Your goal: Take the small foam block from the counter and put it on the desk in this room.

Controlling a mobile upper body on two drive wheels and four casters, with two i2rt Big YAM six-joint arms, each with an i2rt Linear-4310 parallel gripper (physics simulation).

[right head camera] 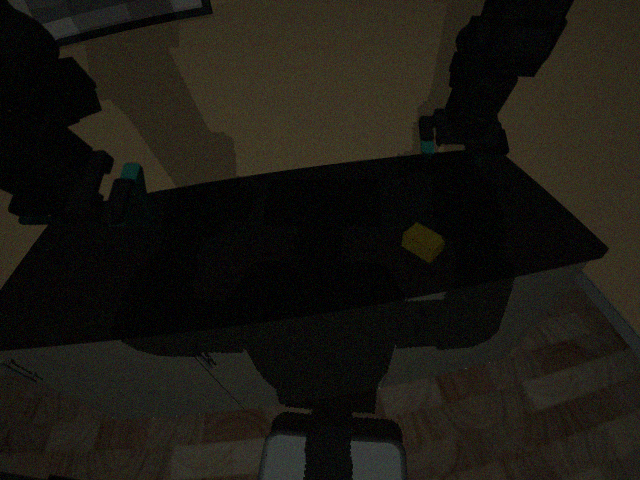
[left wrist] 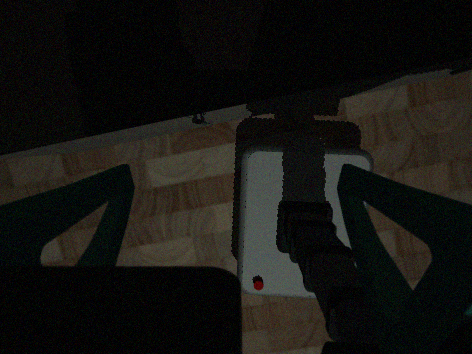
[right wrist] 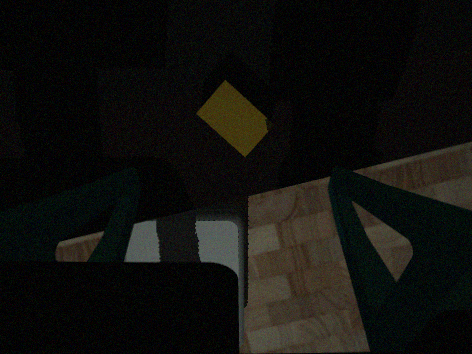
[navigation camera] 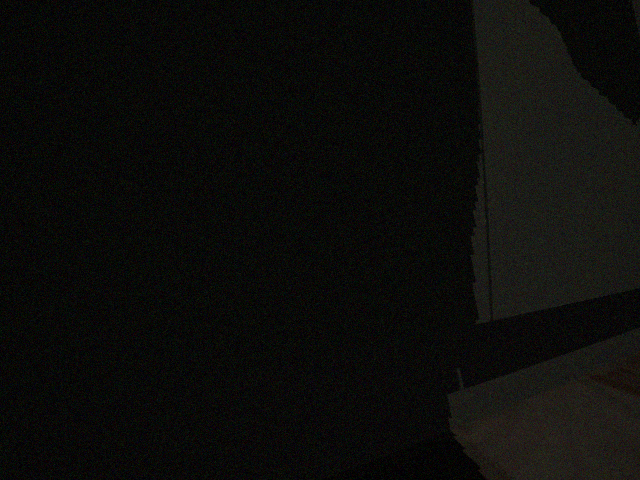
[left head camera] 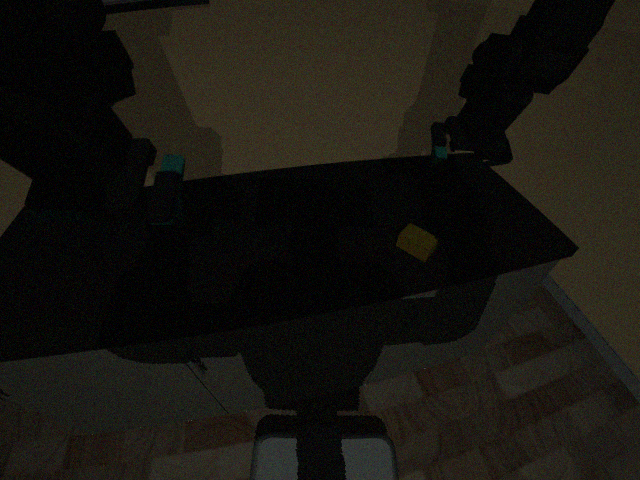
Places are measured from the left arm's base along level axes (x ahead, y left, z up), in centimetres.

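Pixels of known places: left gripper, fingertip midpoint: (right head camera: 119, 219) (left wrist: 235, 175) (left head camera: 141, 216); right gripper, fingertip midpoint: (right head camera: 450, 159) (right wrist: 234, 177) (left head camera: 454, 164).
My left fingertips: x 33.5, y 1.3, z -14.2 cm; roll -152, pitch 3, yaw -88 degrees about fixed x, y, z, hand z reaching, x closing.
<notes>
Behind a point stands the place of what it marks.
The small foam block, a yellow block (left head camera: 416, 242) @[z -45.5, x 62.1, y -43.8 cm] (right head camera: 422, 242) @[z -45.5, x 62.2, y -44.3 cm] (right wrist: 233, 118) @[z -45.5, x 64.6, y -45.0 cm], lies on the dark counter (left head camera: 289, 248) @[z -50.0, x 63.6, y -11.3 cm] (right head camera: 289, 258) @[z -50.0, x 60.0, y -11.0 cm] towards its right end. In the right wrist view it shows above the gap between the fingers, apart from them. My right gripper (right wrist: 234, 177) @[z -21.3, x 59.5, y -45.2 cm] (left head camera: 467, 152) is open and empty, seen beyond the block near the counter's far edge in the head views. My left gripper (left wrist: 235, 175) @[z -14.2, x 33.5, y 1.3 cm] is open and empty, at the left end of the counter in the head views. No desk can be made out.
A tan wall (left head camera: 310, 93) @[z -23.9, x 108.3, y -15.5 cm] (right head camera: 320, 93) @[z -23.9, x 108.5, y -16.2 cm] rises behind the counter. A framed picture (right head camera: 118, 20) @[z 5.7, x 93.7, y 35.4 cm] hangs at the upper left. My white base (left head camera: 273, 457) @[z -115.0, x 23.1, y -4.4 cm] (left wrist: 265, 210) @[z -115.0, x 6.1, y -6.8 cm] stands on the wood floor (left head camera: 444, 382) @[z -141.0, x 58.6, y -84.2 cm] in front of pale cabinet fronts (left head camera: 129, 387) @[z -82.2, x 34.8, y 37.5 cm]. The navigation camera is mostly black.
</notes>
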